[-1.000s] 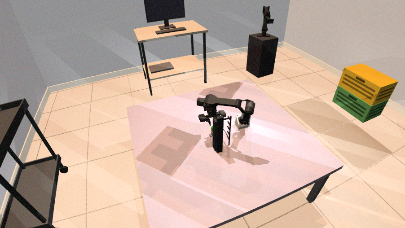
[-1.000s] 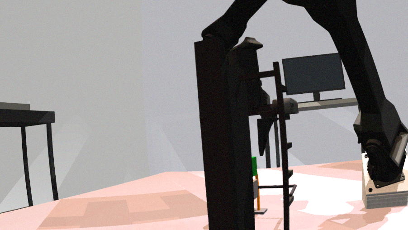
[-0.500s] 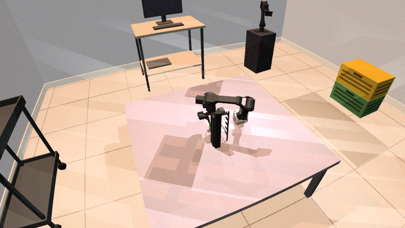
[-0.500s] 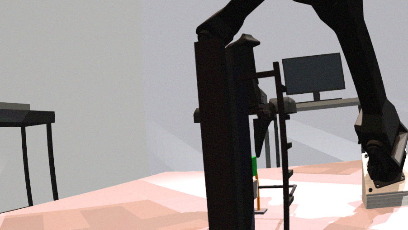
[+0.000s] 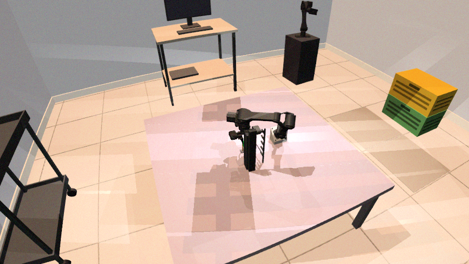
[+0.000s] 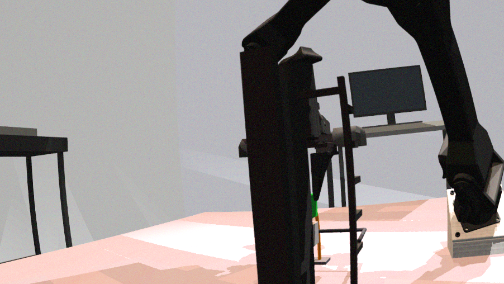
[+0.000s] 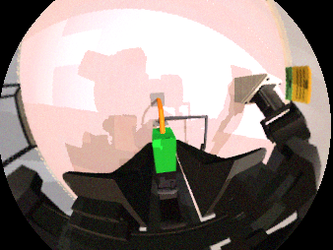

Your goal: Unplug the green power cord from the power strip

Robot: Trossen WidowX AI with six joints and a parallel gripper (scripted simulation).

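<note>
The green plug lies 3 cm to the left of my gripper tip.
</note>
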